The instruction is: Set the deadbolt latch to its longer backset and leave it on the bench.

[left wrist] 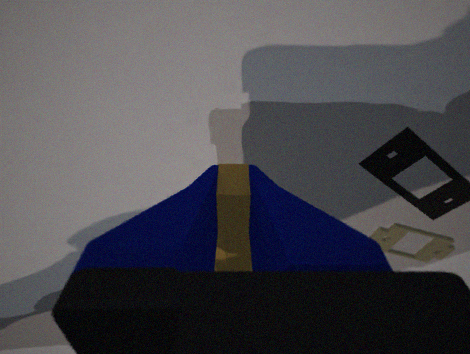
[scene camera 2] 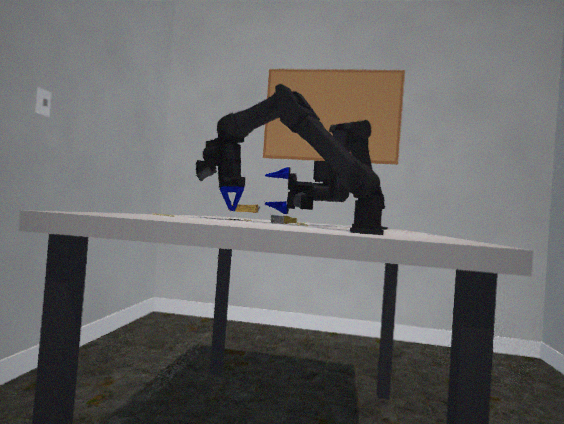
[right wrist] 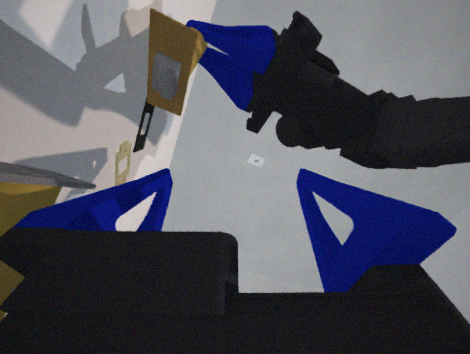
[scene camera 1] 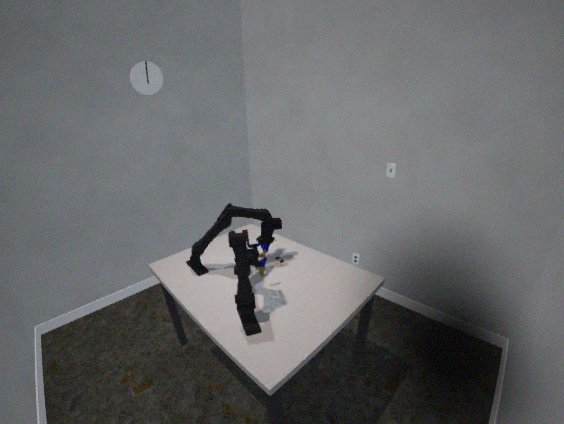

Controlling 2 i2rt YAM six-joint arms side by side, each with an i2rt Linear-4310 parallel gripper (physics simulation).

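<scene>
My left gripper [scene camera 2: 232, 208] [left wrist: 233, 177] is shut on the brass deadbolt latch [scene camera 2: 248, 208] [left wrist: 233, 215] [right wrist: 167, 52] and holds it a little above the bench [scene camera 1: 305, 310] [scene camera 2: 125, 225]. The latch lies roughly level between the fingertips. In the right wrist view its brass faceplate and grey bolt face the camera. The fingers cover much of its body, and its backset length cannot be told. My right gripper [scene camera 2: 269, 189] [right wrist: 234, 175] is open and empty, turned sideways, to the right of the held latch in scene camera 2.
A black cut-out plate [left wrist: 377, 160] [right wrist: 138, 145] and a pale brass plate [left wrist: 425, 254] [right wrist: 120, 178] lie on the bench near the latch. A grey and brass part [scene camera 2: 276, 219] [right wrist: 30, 200] stands below the right gripper. A thin strip [scene camera 1: 275, 284] lies nearby.
</scene>
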